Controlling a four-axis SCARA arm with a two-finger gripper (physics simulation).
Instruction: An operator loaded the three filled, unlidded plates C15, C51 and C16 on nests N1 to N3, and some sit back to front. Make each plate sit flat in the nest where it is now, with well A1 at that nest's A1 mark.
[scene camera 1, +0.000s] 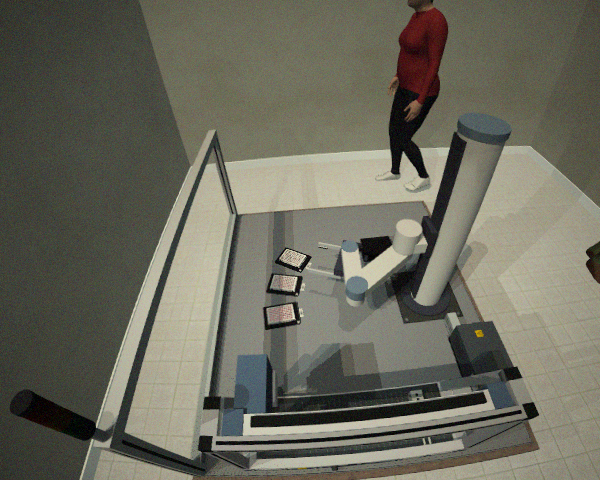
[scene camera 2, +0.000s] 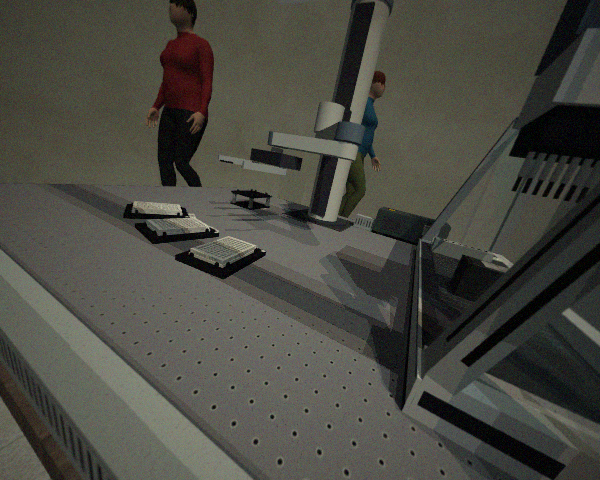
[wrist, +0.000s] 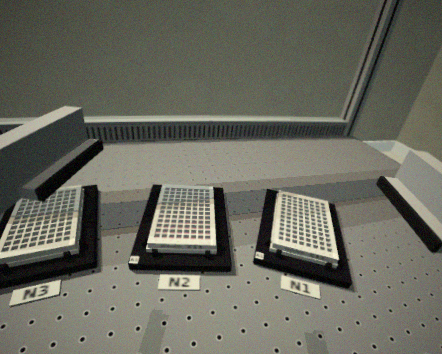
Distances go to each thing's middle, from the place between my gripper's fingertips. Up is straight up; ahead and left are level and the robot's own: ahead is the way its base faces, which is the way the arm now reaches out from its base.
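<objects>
I can see the nest N1 (wrist: 340, 276), which sits 170 mm to the right of my hand, 110 mm ahead of it and 200 mm below it. The nest N2 (wrist: 221, 261) is here too, 200 mm below my hand and 160 mm ahead of it.
</objects>
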